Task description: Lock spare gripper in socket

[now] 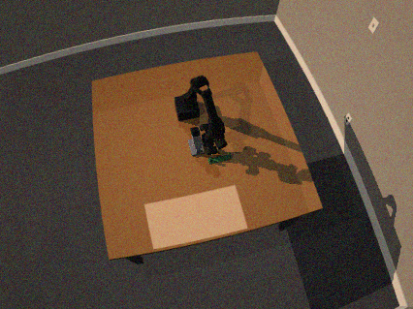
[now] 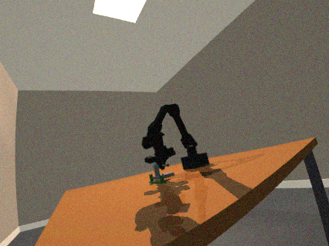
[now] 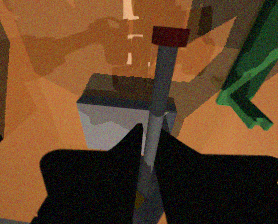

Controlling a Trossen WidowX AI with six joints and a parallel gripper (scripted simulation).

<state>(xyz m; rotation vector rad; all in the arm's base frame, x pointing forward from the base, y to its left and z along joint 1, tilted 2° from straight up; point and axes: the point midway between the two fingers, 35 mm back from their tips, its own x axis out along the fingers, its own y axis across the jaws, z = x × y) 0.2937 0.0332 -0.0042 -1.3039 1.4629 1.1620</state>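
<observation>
Now: gripper tip 4 cm to the left of the mount and 1 cm past it. Also, from my gripper tip: spare gripper: 7 cm above, 4 cm to the right, 3 cm behind; then green piece: 9 cm ahead, 7 cm to the left, 2 cm below.
</observation>
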